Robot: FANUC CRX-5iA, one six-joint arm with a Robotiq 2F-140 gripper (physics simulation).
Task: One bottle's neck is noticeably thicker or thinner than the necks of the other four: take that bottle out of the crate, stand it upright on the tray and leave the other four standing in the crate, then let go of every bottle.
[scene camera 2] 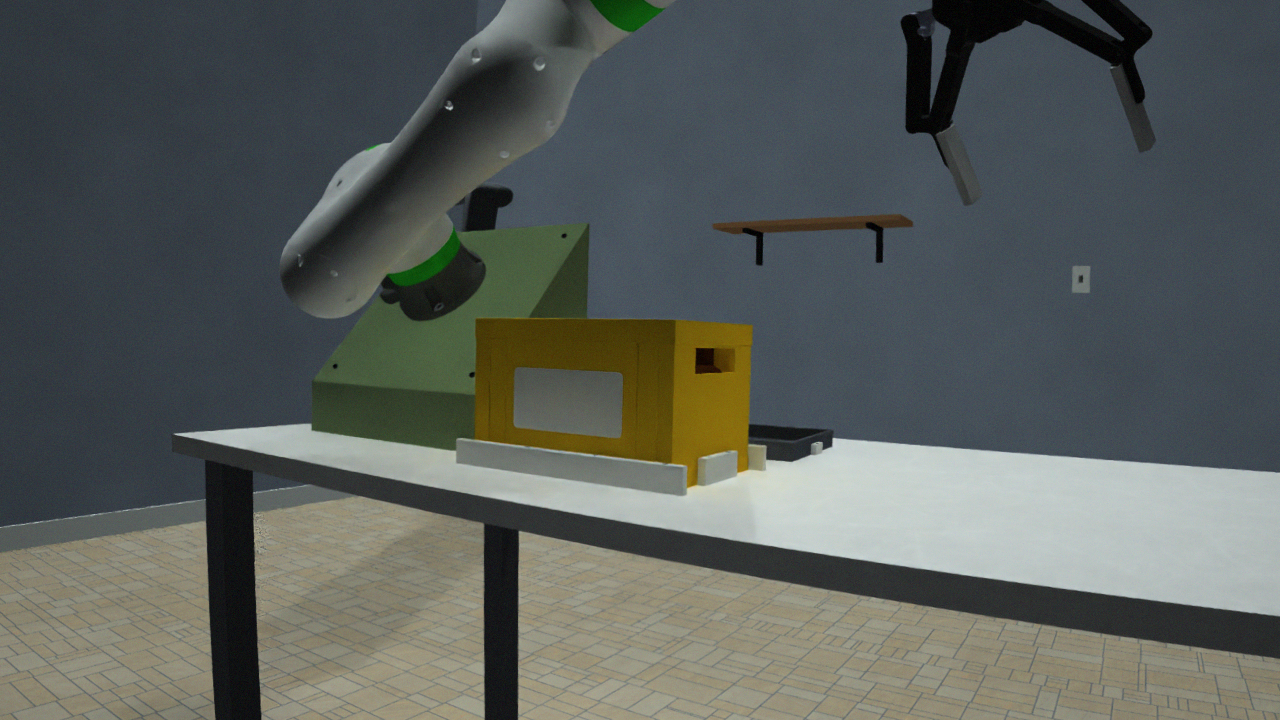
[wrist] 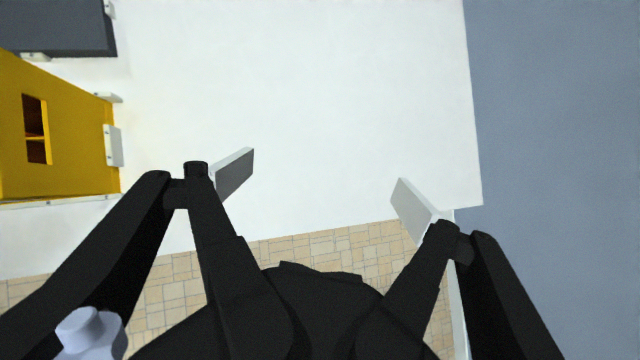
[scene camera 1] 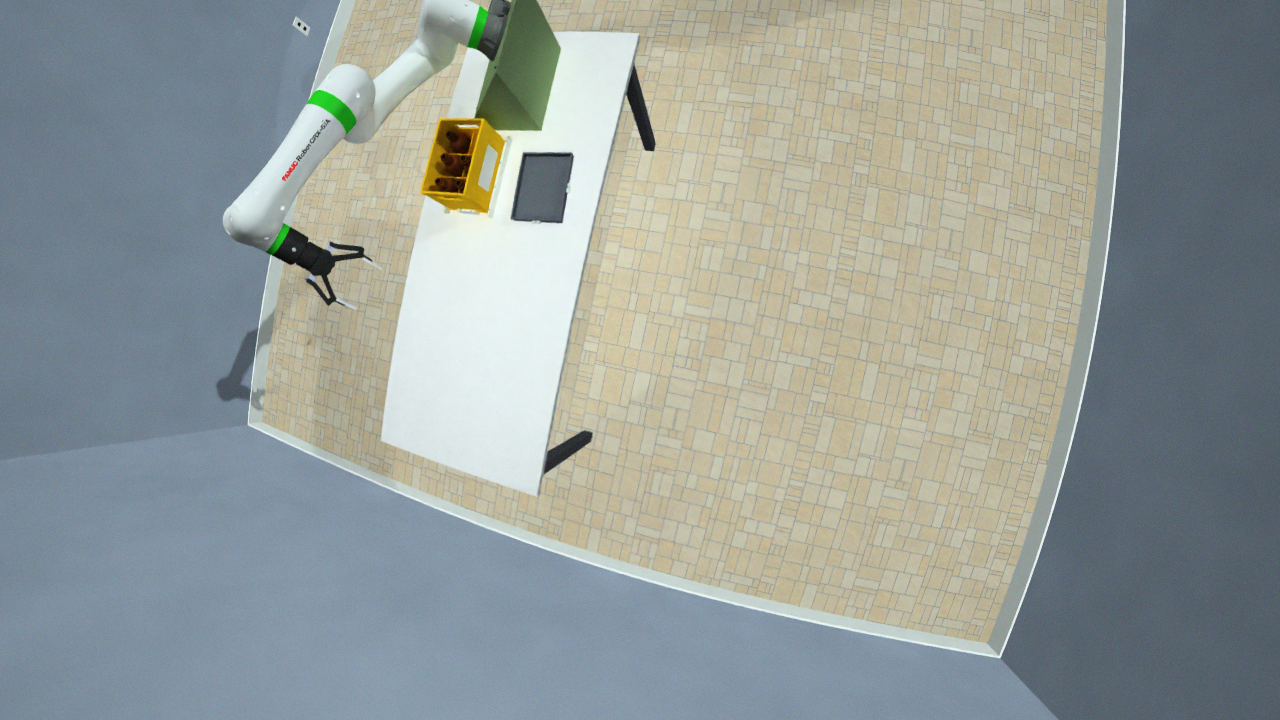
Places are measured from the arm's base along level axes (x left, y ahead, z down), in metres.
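Pixels of known places: gripper, between the fingertips: (scene camera 2: 1055, 175) (wrist: 324, 175) (scene camera 1: 367, 288); arm's base, origin of its link: (scene camera 2: 444, 288) (scene camera 1: 500, 39).
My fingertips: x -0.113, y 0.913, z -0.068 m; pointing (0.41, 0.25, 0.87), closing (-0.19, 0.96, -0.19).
Ahead of a thing's pixels: the offset from my fingertips to its middle. Level surfaces: height alone.
A yellow crate @(dx +0.050, dy -0.503, dz +0.208 m) (scene camera 1: 477, 192) (scene camera 2: 711, 411) (wrist: 75, 135) stands upright on the table. Brown bottles @(dx +0.008, dy -0.498, dz +0.210 m) (scene camera 1: 452, 162) show in its compartments in the first scene view, too small and dark to compare their necks. In the second scene view the crate walls hide most of the contents. A dark, shallow tray (scene camera 1: 543, 188) (scene camera 2: 787, 450) (wrist: 55, 25) lies beside the crate, with no bottle on it. My gripper (scene camera 1: 366, 286) (scene camera 2: 1058, 174) (wrist: 324, 175) is wide open and empty. It hangs high up, off to the side of the crate and away from it, near the table's long edge.
The white table @(dz +0.295 m) (scene camera 1: 474, 340) (scene camera 2: 984, 510) (wrist: 300, 100) carries low white strips (scene camera 2: 572, 465) (wrist: 114, 145) around the crate's base. A green sloped pedestal (scene camera 1: 528, 71) (scene camera 2: 393, 411) stands beside the crate, with the arm's base on it. A wooden shelf (scene camera 2: 814, 223) hangs on the wall.
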